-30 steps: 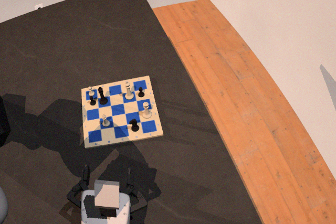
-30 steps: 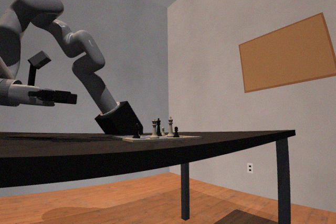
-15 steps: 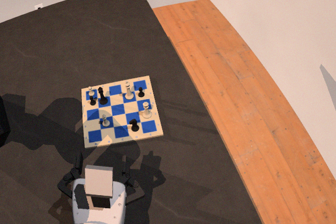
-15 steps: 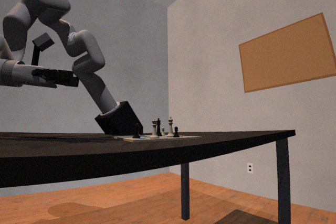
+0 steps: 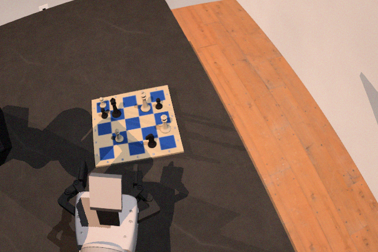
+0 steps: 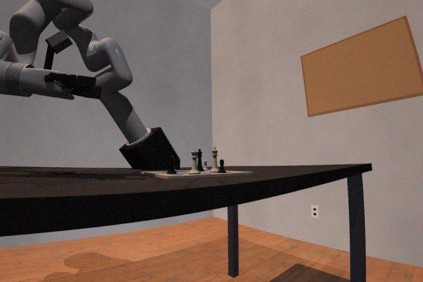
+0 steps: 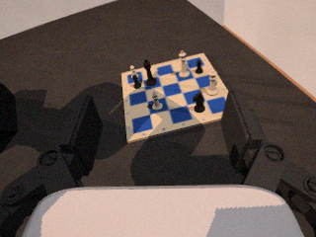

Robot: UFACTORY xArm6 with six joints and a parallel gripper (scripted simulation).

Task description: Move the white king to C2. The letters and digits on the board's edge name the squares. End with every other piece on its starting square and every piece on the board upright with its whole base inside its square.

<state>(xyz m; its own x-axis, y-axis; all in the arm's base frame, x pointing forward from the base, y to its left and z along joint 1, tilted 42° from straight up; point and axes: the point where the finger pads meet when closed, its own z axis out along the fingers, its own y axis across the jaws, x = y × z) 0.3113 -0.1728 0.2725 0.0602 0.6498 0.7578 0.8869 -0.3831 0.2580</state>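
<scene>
Now: the white king 160 mm ahead of my hand, 250 mm to the left of it and 170 mm below it. From my hand the other things lie so: white pawn (60 mm ahead, 320 mm to the left, 180 mm below); chessboard (110 mm ahead, 230 mm to the left, 200 mm below); white queen (180 mm ahead, 170 mm to the left, 170 mm below).
</scene>
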